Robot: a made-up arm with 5 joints. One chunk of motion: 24 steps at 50 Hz.
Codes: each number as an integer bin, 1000 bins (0 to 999) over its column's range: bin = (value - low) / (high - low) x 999, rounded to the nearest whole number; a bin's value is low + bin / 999 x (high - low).
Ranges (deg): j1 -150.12..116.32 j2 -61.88..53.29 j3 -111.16..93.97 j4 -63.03..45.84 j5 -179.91..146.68
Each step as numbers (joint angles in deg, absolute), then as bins.
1 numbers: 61.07 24.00 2.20 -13.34 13.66
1 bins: 792 745 552 456 592
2 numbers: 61.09 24.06 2.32 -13.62 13.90
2 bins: 792 745 553 453 593
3 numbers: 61.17 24.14 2.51 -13.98 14.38
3 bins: 792 746 554 450 594
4 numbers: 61.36 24.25 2.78 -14.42 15.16
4 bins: 793 747 555 446 597
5 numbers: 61.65 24.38 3.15 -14.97 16.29
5 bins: 794 748 557 441 600
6 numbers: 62.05 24.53 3.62 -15.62 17.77
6 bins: 796 750 559 435 605
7 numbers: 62.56 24.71 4.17 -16.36 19.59
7 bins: 797 751 562 428 610
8 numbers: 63.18 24.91 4.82 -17.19 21.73
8 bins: 800 753 565 421 617
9 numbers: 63.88 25.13 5.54 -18.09 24.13
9 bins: 802 755 568 412 624
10 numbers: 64.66 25.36 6.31 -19.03 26.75
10 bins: 805 757 572 404 632
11 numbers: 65.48 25.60 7.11 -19.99 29.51
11 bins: 808 759 576 395 641
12 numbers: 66.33 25.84 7.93 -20.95 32.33
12 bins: 812 761 580 386 649
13 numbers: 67.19 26.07 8.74 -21.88 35.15
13 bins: 815 763 584 378 658
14 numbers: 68.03 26.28 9.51 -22.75 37.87
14 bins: 818 765 588 370 666
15 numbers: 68.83 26.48 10.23 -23.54 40.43
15 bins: 821 766 591 362 674
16 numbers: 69.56 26.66 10.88 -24.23 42.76
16 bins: 824 768 594 356 681
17 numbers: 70.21 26.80 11.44 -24.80 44.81
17 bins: 826 769 597 351 687
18 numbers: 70.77 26.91 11.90 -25.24 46.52
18 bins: 828 770 599 347 693
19 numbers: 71.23 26.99 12.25 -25.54 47.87
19 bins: 830 771 601 344 697
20 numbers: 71.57 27.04 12.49 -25.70 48.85
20 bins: 831 771 602 343 700
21 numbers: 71.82 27.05 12.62 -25.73 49.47
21 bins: 832 771 603 342 702
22 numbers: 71.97 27.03 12.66 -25.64 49.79
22 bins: 833 771 603 343 703
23 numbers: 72.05 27.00 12.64 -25.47 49.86
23 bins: 833 771 603 345 703
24 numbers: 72.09 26.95 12.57 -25.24 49.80
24 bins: 833 771 603 347 703
